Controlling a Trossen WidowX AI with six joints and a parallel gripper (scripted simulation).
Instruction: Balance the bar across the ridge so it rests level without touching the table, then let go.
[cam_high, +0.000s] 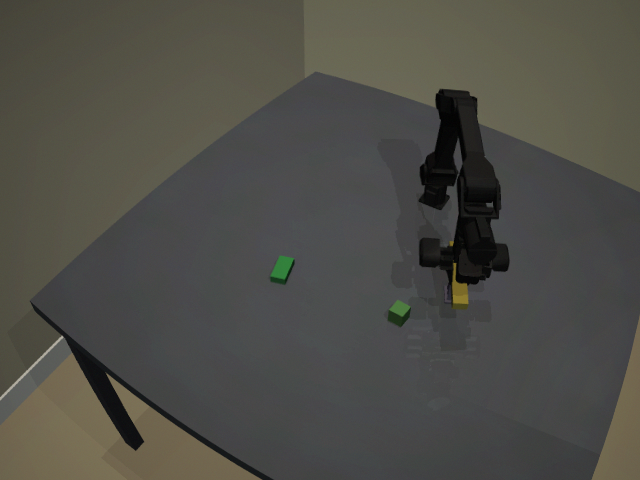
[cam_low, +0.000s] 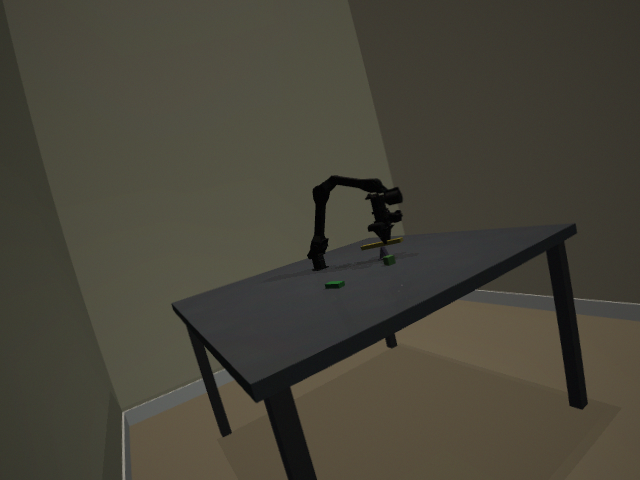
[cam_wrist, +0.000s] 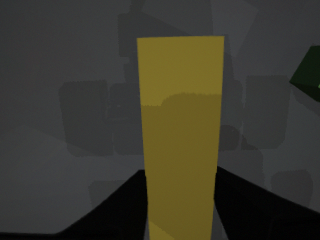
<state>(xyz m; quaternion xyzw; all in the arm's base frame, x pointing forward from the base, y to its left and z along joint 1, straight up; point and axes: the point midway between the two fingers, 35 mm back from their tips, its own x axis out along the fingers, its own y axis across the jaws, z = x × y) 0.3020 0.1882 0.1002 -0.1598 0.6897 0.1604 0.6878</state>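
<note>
Right now my gripper tip is 3 cm past the yellow bar and 1 cm to the left of it. The rest, counted from my gripper tip: green cube 9 cm to the right, 9 cm ahead, 5 cm below; flat green block 36 cm to the right, 11 cm ahead, 6 cm below.
</note>
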